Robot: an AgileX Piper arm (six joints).
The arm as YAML. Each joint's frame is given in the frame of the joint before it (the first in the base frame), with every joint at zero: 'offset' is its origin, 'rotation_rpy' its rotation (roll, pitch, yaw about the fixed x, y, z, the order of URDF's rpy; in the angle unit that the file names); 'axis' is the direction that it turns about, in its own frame. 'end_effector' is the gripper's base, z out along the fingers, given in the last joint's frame.
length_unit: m
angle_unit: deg
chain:
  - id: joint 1
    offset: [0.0, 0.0, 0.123]
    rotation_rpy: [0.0, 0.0, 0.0]
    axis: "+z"
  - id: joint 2
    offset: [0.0, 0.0, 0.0]
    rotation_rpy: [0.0, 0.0, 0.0]
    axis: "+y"
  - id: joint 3
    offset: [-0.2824, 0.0, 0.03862]
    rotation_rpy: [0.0, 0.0, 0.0]
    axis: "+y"
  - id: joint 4
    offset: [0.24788, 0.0, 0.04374]
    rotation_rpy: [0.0, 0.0, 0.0]
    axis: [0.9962, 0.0, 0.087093]
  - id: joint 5
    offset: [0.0, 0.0, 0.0]
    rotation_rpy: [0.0, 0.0, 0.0]
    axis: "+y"
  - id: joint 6
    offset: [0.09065, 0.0, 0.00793]
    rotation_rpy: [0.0, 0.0, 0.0]
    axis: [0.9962, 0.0, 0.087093]
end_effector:
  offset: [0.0, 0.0, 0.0]
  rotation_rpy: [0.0, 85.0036, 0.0]
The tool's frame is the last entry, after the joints.
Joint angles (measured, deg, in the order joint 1, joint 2, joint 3, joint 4, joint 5, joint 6), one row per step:
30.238, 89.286, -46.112, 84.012, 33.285, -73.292
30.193, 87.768, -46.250, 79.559, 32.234, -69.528
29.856, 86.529, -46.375, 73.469, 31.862, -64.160
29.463, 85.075, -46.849, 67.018, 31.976, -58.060
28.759, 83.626, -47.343, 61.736, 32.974, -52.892
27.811, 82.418, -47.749, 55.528, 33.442, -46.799
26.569, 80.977, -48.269, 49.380, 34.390, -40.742
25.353, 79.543, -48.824, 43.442, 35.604, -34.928
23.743, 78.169, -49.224, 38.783, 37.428, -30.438
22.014, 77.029, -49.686, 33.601, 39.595, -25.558
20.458, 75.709, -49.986, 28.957, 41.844, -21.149
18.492, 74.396, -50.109, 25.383, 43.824, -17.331
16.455, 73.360, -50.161, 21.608, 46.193, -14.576
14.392, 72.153, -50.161, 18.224, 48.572, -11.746
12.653, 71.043, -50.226, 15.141, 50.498, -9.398
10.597, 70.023, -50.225, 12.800, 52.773, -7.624
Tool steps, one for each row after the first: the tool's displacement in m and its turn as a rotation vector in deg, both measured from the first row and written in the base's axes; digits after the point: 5 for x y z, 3 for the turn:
-0.00196, -0.00365, 0.00521, -1.687, -0.740, -0.322
-0.00379, -0.00867, 0.00809, -3.949, -0.525, -0.572
-0.00530, -0.01378, 0.01358, -5.913, -0.317, -1.047
-0.00667, -0.01944, 0.01979, -7.220, 0.103, -1.489
-0.00635, -0.02719, 0.02371, -9.364, 0.699, -2.995
-0.00594, -0.03640, 0.02924, -11.388, 1.213, -4.823
-0.00591, -0.04574, 0.03490, -13.453, 1.717, -6.759
-0.00620, -0.05616, 0.03986, -15.208, 2.532, -8.607
-0.00627, -0.06759, 0.04348, -17.577, 3.775, -10.778
-0.00794, -0.07865, 0.04731, -19.826, 4.975, -12.961
-0.00929, -0.09080, 0.05084, -21.463, 6.329, -15.859
-0.01102, -0.10345, 0.05248, -23.972, 7.577, -18.019
-0.01383, -0.11609, 0.05477, -26.141, 9.013, -20.605
-0.01657, -0.12707, 0.05739, -28.139, 9.921, -22.997
-0.01995, -0.13839, 0.05939, -29.872, 11.394, -25.325

